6 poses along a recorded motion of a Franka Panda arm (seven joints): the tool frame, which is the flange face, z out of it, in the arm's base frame.
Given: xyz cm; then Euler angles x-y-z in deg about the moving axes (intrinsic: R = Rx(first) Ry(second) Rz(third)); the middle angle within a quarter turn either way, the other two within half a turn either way.
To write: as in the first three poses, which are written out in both.
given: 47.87 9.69 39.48 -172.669 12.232 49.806
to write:
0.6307 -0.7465 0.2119 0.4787
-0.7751 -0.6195 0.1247 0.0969
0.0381 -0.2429 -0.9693 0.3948
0 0 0 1

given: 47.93 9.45 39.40 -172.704 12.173 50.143
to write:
0.6265 -0.7504 0.2109 0.4793
-0.7786 -0.6151 0.1241 0.0945
0.0366 -0.2419 -0.9696 0.3940
0 0 0 1

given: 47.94 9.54 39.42 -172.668 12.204 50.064
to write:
0.6274 -0.7494 0.2114 0.4794
-0.7778 -0.6160 0.1247 0.0954
0.0367 -0.2427 -0.9694 0.3942
0 0 0 1

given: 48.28 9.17 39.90 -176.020 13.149 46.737
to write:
0.6674 -0.7091 0.2275 0.4828
-0.7373 -0.6722 0.0676 0.0917
0.1050 -0.2128 -0.9714 0.3990
0 0 0 1

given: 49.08 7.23 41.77 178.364 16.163 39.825
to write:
0.7376 -0.6151 0.2784 0.4908
-0.6341 -0.7728 -0.0274 0.0723
0.2320 -0.1563 -0.9601 0.4177
0 0 0 1

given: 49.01 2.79 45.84 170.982 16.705 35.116
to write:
0.7835 -0.5510 0.2874 0.4901
-0.5313 -0.8338 -0.1501 0.0279
0.3224 -0.0351 -0.9460 0.4584
0 0 0 1

